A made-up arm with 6 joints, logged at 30 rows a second.
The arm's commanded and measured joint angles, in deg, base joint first. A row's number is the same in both.
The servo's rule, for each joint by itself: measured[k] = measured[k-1] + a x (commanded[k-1-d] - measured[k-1]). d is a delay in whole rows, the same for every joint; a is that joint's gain. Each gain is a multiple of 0.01, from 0.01 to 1. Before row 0 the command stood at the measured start. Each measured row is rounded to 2 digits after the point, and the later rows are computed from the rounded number. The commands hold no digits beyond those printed.
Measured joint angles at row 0: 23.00, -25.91, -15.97, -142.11, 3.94, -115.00
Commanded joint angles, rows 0 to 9: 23.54, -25.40, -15.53, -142.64, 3.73, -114.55; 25.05, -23.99, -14.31, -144.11, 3.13, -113.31; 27.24, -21.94, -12.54, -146.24, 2.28, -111.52; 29.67, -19.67, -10.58, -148.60, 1.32, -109.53; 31.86, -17.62, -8.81, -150.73, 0.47, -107.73; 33.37, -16.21, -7.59, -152.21, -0.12, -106.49; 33.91, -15.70, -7.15, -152.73, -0.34, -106.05; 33.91, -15.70, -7.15, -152.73, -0.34, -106.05; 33.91, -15.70, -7.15, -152.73, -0.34, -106.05; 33.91, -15.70, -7.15, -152.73, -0.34, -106.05
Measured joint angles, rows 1 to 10: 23.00, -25.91, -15.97, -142.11, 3.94, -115.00; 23.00, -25.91, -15.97, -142.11, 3.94, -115.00; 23.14, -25.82, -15.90, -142.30, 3.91, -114.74; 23.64, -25.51, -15.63, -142.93, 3.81, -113.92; 24.58, -24.90, -15.10, -144.09, 3.61, -112.55; 25.90, -24.01, -14.33, -145.67, 3.31, -110.83; 27.45, -22.92, -13.39, -147.44, 2.94, -109.06; 28.99, -21.78, -12.40, -149.11, 2.54, -107.60; 30.27, -20.75, -11.51, -150.38, 2.17, -106.72; 31.22, -19.89, -10.77, -151.20, 1.84, -106.34
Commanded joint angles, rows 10 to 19: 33.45, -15.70, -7.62, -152.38, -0.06, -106.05; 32.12, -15.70, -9.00, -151.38, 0.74, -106.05; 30.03, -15.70, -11.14, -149.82, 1.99, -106.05; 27.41, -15.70, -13.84, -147.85, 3.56, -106.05; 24.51, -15.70, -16.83, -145.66, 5.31, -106.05; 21.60, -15.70, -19.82, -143.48, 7.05, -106.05; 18.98, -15.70, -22.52, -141.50, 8.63, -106.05; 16.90, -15.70, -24.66, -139.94, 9.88, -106.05; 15.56, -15.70, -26.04, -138.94, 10.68, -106.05; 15.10, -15.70, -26.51, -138.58, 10.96, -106.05
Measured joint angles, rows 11 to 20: 31.92, -19.18, -10.15, -151.74, 1.56, -106.17; 32.44, -18.59, -9.64, -152.09, 1.31, -106.10; 32.70, -18.10, -9.30, -152.19, 1.13, -106.07; 32.55, -17.69, -9.25, -151.91, 1.08, -106.06; 31.89, -17.35, -9.57, -151.18, 1.20, -106.05; 30.73, -17.07, -10.30, -150.01, 1.51, -106.05; 29.11, -16.84, -11.41, -148.49, 2.00, -106.05; 27.16, -16.65, -12.84, -146.74, 2.66, -106.05; 25.03, -16.49, -14.49, -144.91, 3.44, -106.05; 22.92, -16.36, -16.22, -143.17, 4.28, -106.05
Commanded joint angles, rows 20 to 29: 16.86, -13.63, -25.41, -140.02, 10.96, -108.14; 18.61, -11.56, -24.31, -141.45, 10.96, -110.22; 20.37, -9.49, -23.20, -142.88, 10.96, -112.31; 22.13, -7.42, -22.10, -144.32, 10.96, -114.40; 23.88, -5.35, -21.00, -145.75, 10.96, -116.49; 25.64, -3.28, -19.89, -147.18, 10.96, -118.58; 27.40, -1.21, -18.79, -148.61, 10.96, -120.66; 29.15, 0.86, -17.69, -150.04, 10.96, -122.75; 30.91, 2.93, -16.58, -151.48, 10.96, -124.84; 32.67, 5.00, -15.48, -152.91, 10.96, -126.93
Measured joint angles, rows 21 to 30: 21.01, -16.25, -17.89, -141.69, 5.11, -106.05; 19.47, -16.16, -19.36, -140.60, 5.87, -106.05; 18.79, -15.73, -20.39, -140.40, 6.53, -107.24; 18.74, -15.02, -21.06, -140.77, 7.11, -108.94; 19.16, -14.08, -21.42, -141.51, 7.61, -110.86; 19.93, -12.95, -21.54, -142.49, 8.05, -112.88; 20.96, -11.66, -21.45, -143.63, 8.43, -114.94; 22.18, -10.24, -21.18, -144.87, 8.76, -117.01; 23.54, -8.70, -20.77, -146.18, 9.05, -119.09; 25.00, -7.07, -20.25, -147.53, 9.30, -121.18
